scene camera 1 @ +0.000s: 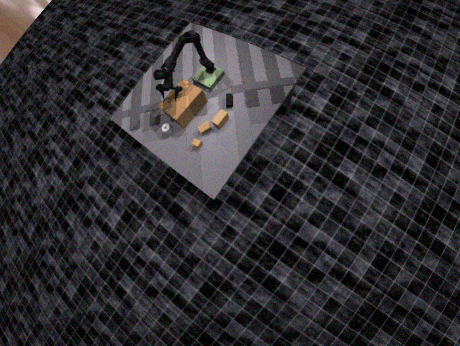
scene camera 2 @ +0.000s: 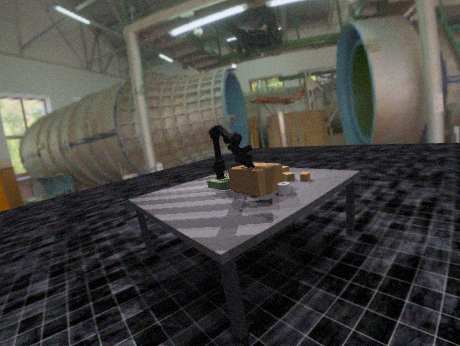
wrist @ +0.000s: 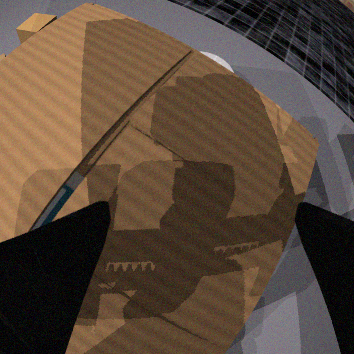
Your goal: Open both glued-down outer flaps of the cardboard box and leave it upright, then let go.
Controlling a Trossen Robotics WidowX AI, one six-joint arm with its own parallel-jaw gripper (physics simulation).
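Places are measured from the arm's base along level axes (x left, y back, z up), in metres.
Where they show: gripper, between the fingertips: (scene camera 1: 169, 99) (scene camera 2: 252, 167) (wrist: 206, 212); arm's base, origin of its link: (scene camera 1: 211, 70) (scene camera 2: 220, 178).
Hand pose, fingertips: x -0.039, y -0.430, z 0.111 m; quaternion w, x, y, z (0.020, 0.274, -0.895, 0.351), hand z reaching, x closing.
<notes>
Each offset is from my fingertips to the top centre of the thing. "*": to the spot under its first point. Level surfaces: height alone.
The cardboard box {dx +0.062, dy +0.049, dz -0.007 m} (scene camera 1: 192, 112) (scene camera 2: 247, 181) (wrist: 30, 130) stands upright on the table. Its two outer flaps lie about flat over the top, one at the left of the wrist view (wrist: 55, 80) and one at the right (wrist: 215, 115). A narrow dark seam {* dx +0.061, dy -0.035, dz -0.014 m} (wrist: 135, 106) runs between them, and a grey and teal strip {dx +0.062, dy +0.053, dz -0.023 m} (wrist: 61, 199) shows in its lower end. My gripper (scene camera 1: 170, 98) (scene camera 2: 251, 166) (wrist: 206, 212) is open and empty, with its fingers spread close over the box top. Its shadow falls across the flaps. The exact gap between fingertips and cardboard cannot be told.
A white roll {dx +0.057, dy -0.190, dz -0.101 m} (scene camera 1: 165, 128) (scene camera 2: 283, 188) stands beside the box. A green tray (scene camera 1: 209, 80) (scene camera 2: 217, 184) is by the arm's base. Small cardboard blocks {dx +0.392, dy +0.104, dz -0.082 m} (scene camera 1: 220, 119) {dx +0.325, dy -0.015, dz -0.112 m} (scene camera 1: 204, 127) {dx +0.353, dy -0.146, dz -0.112 m} (scene camera 1: 197, 143) and a black block {dx +0.337, dy +0.284, dz -0.129 m} (scene camera 1: 229, 100) lie on the table {dz -0.162 m} (scene camera 1: 215, 170).
</notes>
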